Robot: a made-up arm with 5 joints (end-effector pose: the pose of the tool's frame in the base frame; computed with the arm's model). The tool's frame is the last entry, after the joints.
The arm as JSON. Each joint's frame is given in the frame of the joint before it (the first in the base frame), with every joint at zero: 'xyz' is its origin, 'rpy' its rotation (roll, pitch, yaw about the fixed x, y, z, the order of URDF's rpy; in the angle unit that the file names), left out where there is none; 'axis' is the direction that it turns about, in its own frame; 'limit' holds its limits. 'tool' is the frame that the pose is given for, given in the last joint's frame.
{
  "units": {
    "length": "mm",
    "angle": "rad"
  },
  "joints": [
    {
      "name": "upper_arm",
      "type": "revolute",
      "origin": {
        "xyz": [
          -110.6,
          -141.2,
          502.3
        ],
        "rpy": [
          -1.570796,
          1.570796,
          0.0
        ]
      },
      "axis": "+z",
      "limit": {
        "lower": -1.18,
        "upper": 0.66
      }
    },
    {
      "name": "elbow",
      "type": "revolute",
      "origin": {
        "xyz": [
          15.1,
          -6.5,
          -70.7
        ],
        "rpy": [
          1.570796,
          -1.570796,
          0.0
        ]
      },
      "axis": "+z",
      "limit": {
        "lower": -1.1,
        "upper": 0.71
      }
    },
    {
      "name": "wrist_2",
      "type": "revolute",
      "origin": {
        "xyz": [
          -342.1,
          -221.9,
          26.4
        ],
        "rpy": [
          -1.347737,
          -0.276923,
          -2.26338
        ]
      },
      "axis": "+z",
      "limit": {
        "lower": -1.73,
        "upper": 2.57
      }
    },
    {
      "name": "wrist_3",
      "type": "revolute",
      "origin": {
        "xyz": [
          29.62,
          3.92,
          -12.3
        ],
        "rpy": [
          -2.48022,
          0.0,
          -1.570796
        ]
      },
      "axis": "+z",
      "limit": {
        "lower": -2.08,
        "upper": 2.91
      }
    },
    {
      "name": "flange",
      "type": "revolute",
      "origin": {
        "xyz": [
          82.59,
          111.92,
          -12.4
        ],
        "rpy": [
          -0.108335,
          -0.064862,
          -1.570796
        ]
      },
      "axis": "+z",
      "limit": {
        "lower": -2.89,
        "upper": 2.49
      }
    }
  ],
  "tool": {
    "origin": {
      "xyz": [
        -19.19,
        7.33,
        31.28
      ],
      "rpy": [
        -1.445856,
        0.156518,
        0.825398
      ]
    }
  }
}
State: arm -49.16 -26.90 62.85 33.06 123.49
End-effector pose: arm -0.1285 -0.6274 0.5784 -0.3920 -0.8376 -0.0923 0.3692
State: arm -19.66 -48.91 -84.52 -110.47 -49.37
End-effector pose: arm 0.0314 -0.5024 0.6318 -0.4455 0.5771 -0.5288 0.4346
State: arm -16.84 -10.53 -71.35 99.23 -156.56
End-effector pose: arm -0.0537 -0.7136 0.3127 -0.3085 0.0786 0.1303 0.9390
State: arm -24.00 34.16 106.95 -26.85 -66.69
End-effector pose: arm 0.1255 -0.4327 0.0256 -0.3770 -0.8816 -0.2074 0.1940
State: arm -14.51 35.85 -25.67 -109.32 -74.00
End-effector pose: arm 0.1895 -0.3335 0.1036 -0.1258 0.9678 0.1902 0.1061
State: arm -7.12 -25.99 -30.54 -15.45 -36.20
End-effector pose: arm -0.0428 -0.5570 0.5842 -0.3082 0.3978 0.0152 0.8640
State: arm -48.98 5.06 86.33 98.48 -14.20
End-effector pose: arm -0.0370 -0.5131 0.4225 0.1165 -0.2781 -0.3154 0.8998
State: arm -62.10 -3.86 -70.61 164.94 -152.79
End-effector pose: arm 0.2123 -0.6486 0.4697 -0.2933 -0.7173 0.2908 0.5611
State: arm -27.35 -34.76 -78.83 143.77 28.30
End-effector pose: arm 0.0248 -0.7576 0.5294 -0.1620 0.7278 -0.5246 0.4109
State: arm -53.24 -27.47 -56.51 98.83 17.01
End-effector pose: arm -0.0766 -0.7666 0.4325 0.2708 0.8543 -0.4359 0.0826
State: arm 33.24 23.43 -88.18 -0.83 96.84
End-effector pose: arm -0.3123 -0.5094 0.2901 0.1500 -0.8353 0.3032 0.4335
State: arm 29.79 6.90 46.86 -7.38 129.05
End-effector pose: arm -0.1437 -0.6207 0.2531 -0.0486 -0.2522 -0.0795 0.9632
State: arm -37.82 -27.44 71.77 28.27 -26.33
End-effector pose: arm -0.0901 -0.6535 0.6231 0.1720 0.2405 -0.3569 0.8861
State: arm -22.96 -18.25 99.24 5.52 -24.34
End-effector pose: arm -0.0070 -0.7390 0.4791 0.3763 0.6051 -0.3734 0.5940
